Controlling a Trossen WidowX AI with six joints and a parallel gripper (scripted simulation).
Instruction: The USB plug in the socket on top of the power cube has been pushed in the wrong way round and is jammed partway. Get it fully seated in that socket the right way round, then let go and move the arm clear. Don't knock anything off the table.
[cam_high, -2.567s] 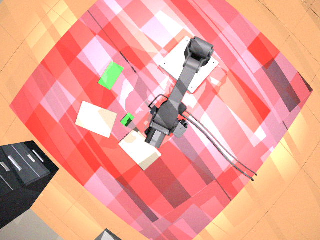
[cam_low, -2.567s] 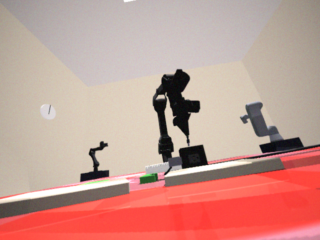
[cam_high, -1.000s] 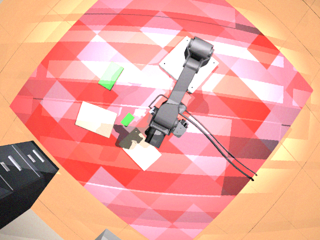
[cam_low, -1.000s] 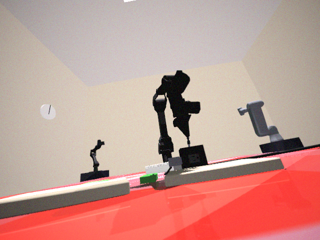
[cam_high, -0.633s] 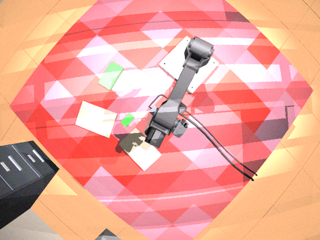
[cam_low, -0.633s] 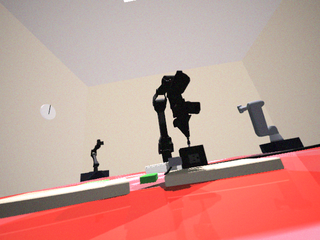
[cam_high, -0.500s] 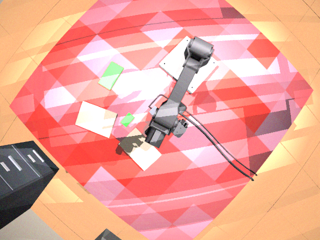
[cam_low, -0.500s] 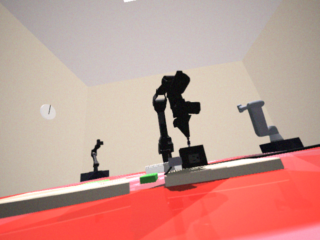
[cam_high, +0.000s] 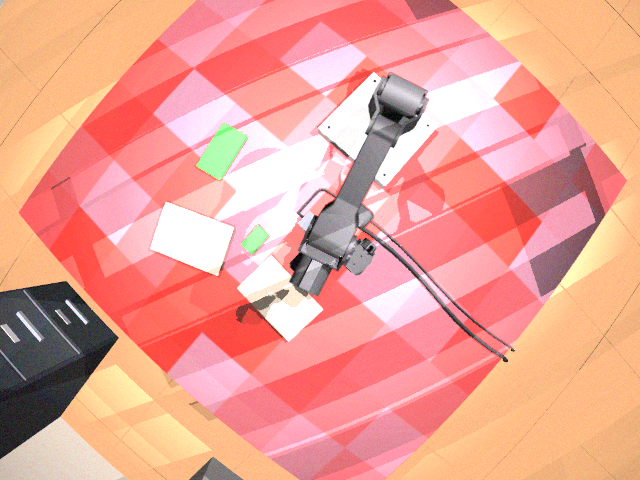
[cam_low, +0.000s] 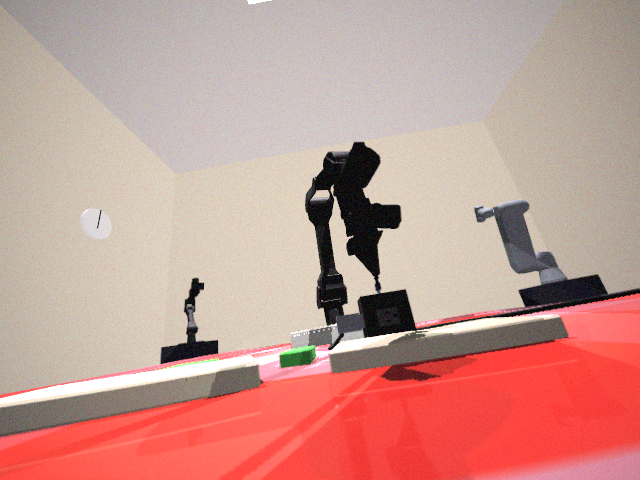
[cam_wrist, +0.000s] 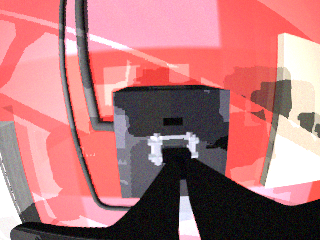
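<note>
Right now my gripper tip is 2 cm above the USB plug. Also, from my gripper tip: green block (13 cm to the right, 13 cm ahead, 10 cm below); green card (35 cm to the right, 11 cm below, 4 cm ahead).
</note>
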